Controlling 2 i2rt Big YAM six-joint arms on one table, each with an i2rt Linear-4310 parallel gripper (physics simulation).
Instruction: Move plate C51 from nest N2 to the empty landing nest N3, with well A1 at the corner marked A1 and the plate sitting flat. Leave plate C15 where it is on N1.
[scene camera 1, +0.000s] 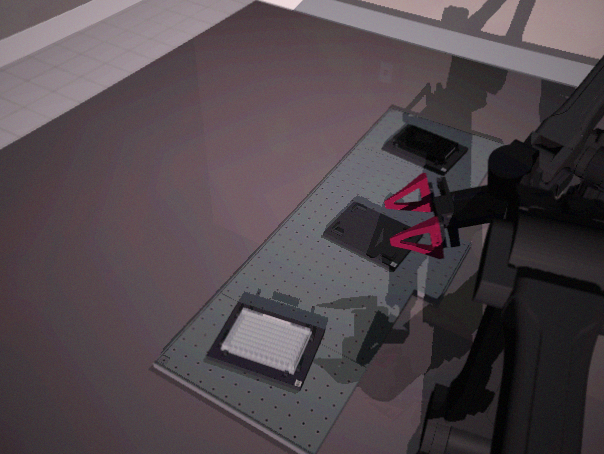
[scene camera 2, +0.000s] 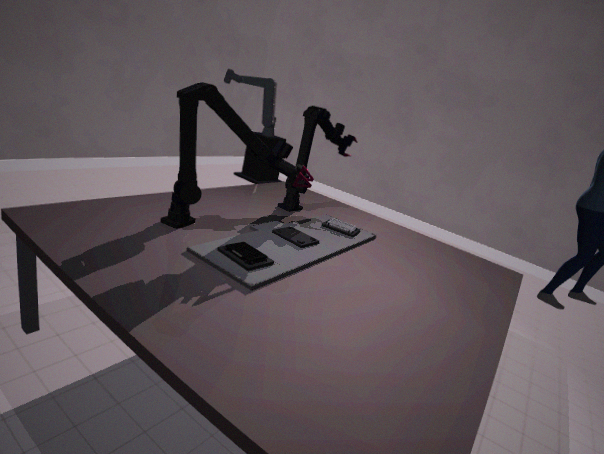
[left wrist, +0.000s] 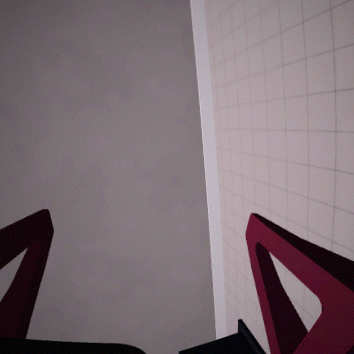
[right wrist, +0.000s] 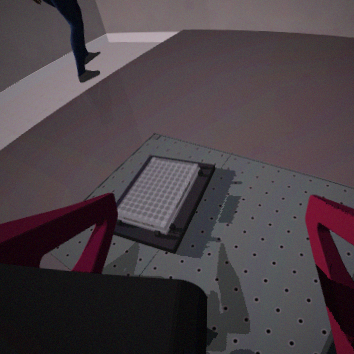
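Observation:
In the left wrist view there's my left gripper (left wrist: 150, 222), open and holding nothing, while the white well plate is out of frame in the left wrist view. Scene camera 1 has that plate (scene camera 1: 280, 344), and it has my right gripper (scene camera 1: 387, 222) too, which is open and holds nothing. The right wrist view gives me the plate (right wrist: 153, 201) again, along with my right gripper (right wrist: 208, 205).

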